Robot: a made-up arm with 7 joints.
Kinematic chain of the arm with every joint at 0, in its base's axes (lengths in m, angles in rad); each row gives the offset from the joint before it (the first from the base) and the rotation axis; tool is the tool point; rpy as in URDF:
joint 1: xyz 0 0 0.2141 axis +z
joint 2: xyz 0 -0.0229 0.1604 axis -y
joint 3: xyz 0 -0.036 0.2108 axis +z
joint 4: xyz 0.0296 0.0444 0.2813 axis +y
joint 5: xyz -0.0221 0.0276 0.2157 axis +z
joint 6: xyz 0 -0.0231 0.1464 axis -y
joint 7: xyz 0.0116 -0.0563 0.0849 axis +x
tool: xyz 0 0 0 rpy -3.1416 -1.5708 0
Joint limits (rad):
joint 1: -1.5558..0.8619
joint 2: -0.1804..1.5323
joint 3: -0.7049..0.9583
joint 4: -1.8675..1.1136
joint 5: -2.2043..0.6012
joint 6: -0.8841..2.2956
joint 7: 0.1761..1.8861
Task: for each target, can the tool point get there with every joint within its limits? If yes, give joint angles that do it. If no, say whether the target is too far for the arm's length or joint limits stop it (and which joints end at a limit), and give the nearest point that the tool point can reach.
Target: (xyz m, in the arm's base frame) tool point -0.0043 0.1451 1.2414
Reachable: yes | joints 0.4583 0.1756 0.7975 0.6239 -0.2834 -0.4521 0.5059
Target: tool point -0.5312 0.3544 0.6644
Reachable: yes | joints -0.5644 0.6285 0.2759 -0.9854 -1.6890 1.8447 0.3491
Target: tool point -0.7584 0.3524 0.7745
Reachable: yes | joints -0.3460 1.0365 -0.1862 -0.0759 -1.6081 0.6369 0.8168
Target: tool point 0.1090 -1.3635 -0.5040
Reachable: no: too far | nearest point -0.1773 -0.7037 0.0744 | short by 0.923 m
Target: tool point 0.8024 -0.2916 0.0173
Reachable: no: joint limits stop it (at a limit: joint 1, joint 2, joint 3, joint 4) | nearest point 0.0752 -0.4327 0.1384 | short by 0.751 m
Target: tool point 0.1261 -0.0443 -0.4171
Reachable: no: joint limits stop it (at a limit: joint 1, joint 2, joint 4) | nearest point -0.1178 -0.2771 -0.0003 | short by 0.536 m
